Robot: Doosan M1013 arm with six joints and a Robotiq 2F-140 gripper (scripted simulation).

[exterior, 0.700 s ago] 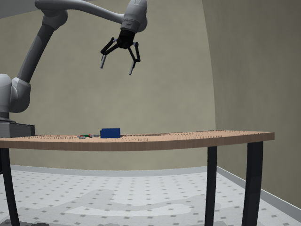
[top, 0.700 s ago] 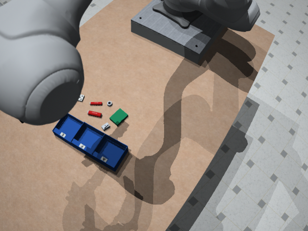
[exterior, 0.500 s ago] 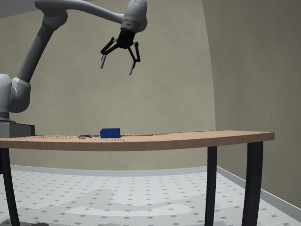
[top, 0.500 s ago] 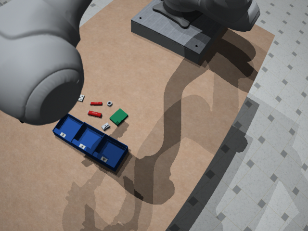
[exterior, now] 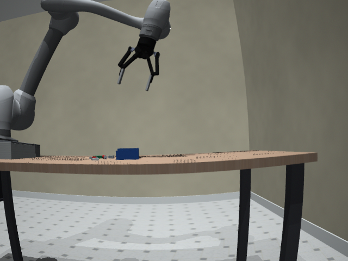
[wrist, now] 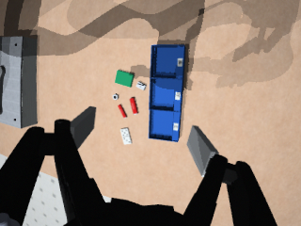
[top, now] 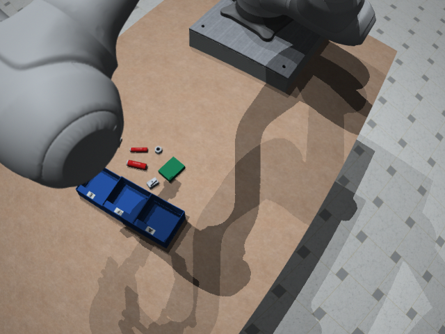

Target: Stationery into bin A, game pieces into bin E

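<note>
Right now the blue three-compartment bin is 30 mm behind my hand, 10 mm to the left of it and 280 mm below it. The rest, counted from my hand: green flat block: 160 mm behind, 20 mm to the left, 300 mm below; red thing: 150 mm behind, 80 mm to the right, 300 mm below; grey clip-like piece: 110 mm behind, 10 mm to the left, 290 mm below.
</note>
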